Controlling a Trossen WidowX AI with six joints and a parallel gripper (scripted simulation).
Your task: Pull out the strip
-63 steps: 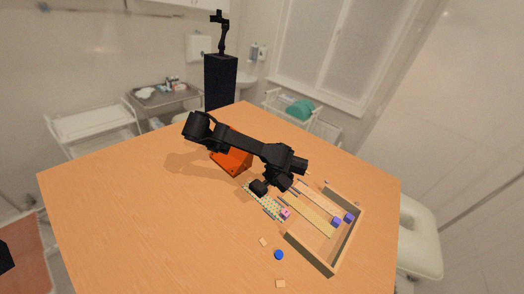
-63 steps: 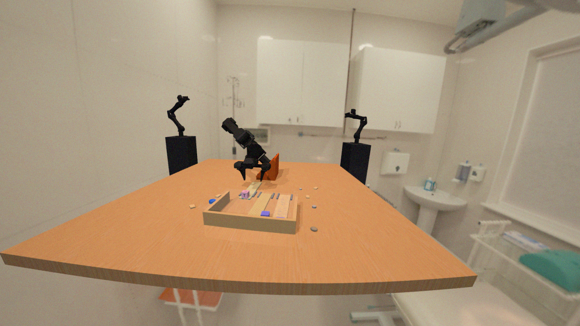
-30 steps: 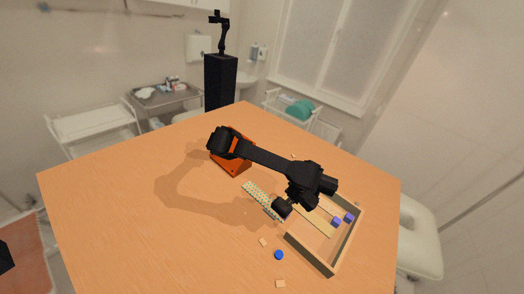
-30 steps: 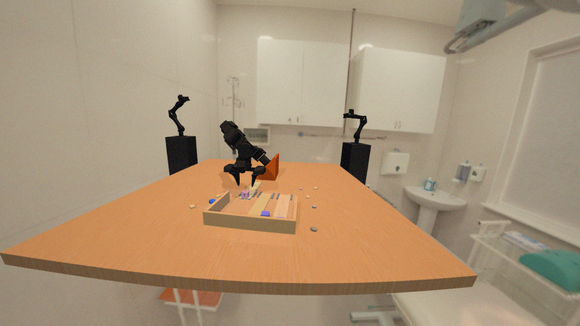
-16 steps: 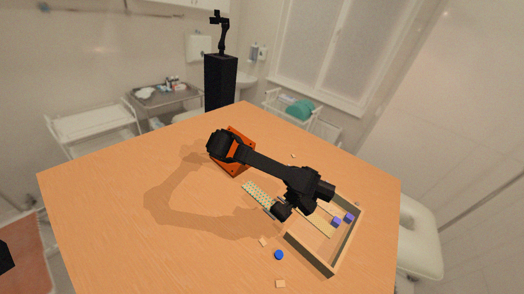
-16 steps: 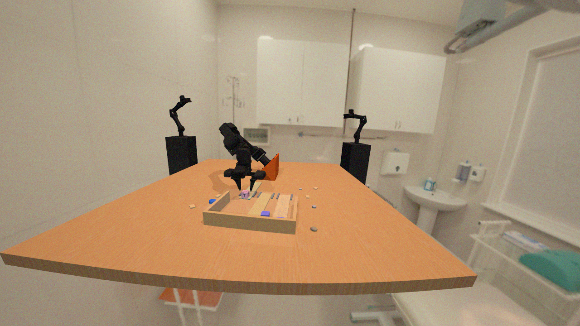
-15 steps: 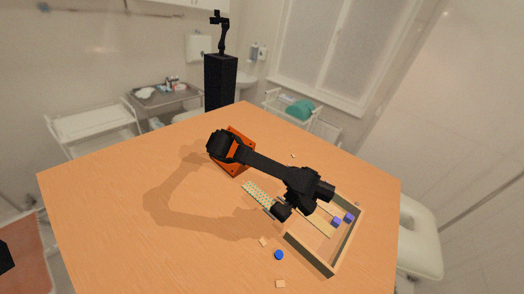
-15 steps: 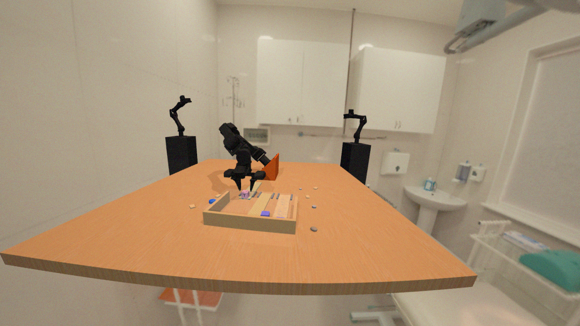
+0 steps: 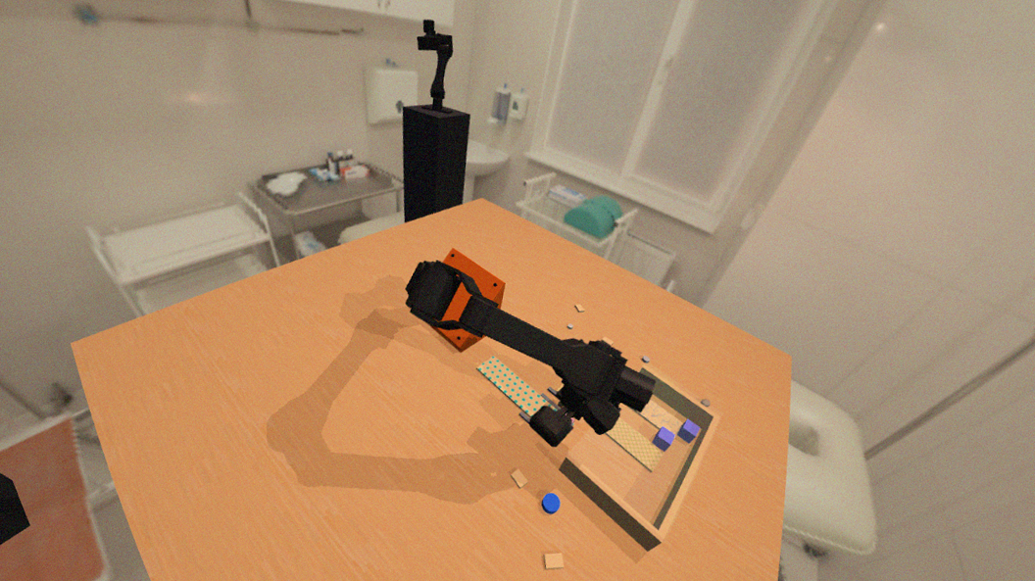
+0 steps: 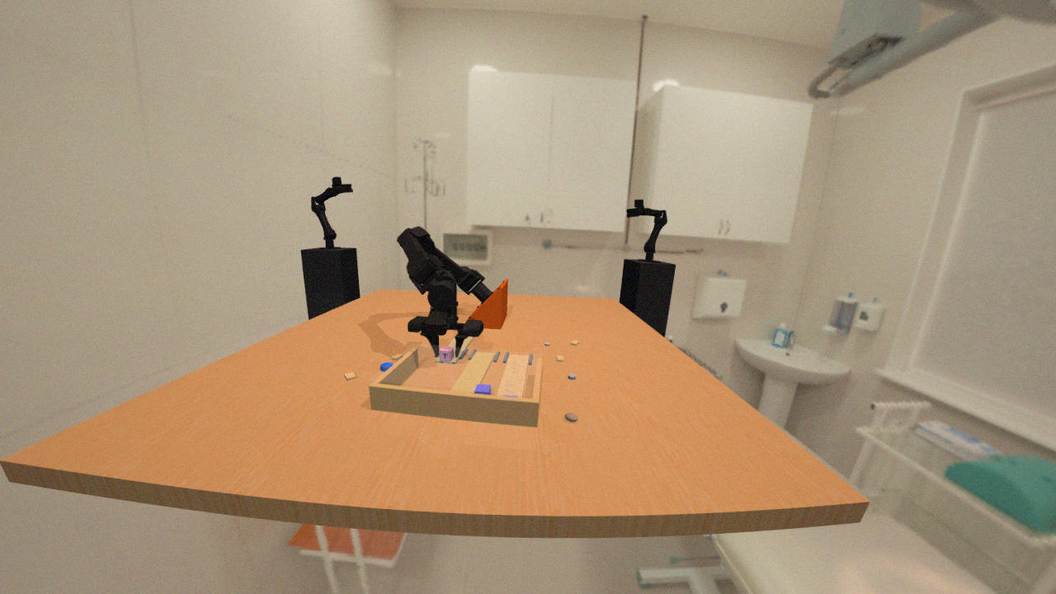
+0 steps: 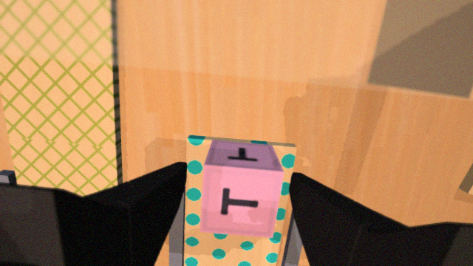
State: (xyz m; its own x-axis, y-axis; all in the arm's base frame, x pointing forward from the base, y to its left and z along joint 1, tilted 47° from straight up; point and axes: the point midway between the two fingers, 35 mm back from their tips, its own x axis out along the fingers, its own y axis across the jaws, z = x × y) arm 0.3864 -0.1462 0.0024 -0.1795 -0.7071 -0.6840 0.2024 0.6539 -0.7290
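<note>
Now: the tan tile 20 mm behind my gripper tip, 140 mm to the right of it and 10 mm below it. Round my gripper tip: blue disc: 50 mm ahead, 140 mm to the right, 10 mm below; labelled cube: 10 mm above.
</note>
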